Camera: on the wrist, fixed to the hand. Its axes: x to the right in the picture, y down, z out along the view.
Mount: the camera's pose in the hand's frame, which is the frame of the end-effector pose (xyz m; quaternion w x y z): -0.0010 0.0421 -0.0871 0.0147 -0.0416 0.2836 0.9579
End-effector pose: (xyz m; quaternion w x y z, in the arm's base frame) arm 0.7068 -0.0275 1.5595 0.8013 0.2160 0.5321 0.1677
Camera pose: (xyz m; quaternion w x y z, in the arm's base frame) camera 0.6242 0.0224 1.5527 0.2908 -0.4320 -0.0212 -0.8534
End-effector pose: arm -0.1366 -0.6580 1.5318 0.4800 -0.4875 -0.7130 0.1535
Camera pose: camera -0.0408 -0.6604 1.5452 0.0419 -0.7537 0.5863 0.2941
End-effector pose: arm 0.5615 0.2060 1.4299 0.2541 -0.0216 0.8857 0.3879
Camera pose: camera 0.5147 0.1744 1.5085 0.6199 -0.7275 -0.0896 -0.2798
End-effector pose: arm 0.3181 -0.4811 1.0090 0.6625 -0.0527 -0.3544 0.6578
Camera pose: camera 0.3300 -0.4420 0.9213 0.5221 0.5544 -0.2058 -0.6146
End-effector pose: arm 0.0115 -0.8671 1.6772 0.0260 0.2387 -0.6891 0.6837
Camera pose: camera -0.0283 -0.7857 1.6432 0.4492 0.8516 0.2599 -0.0740
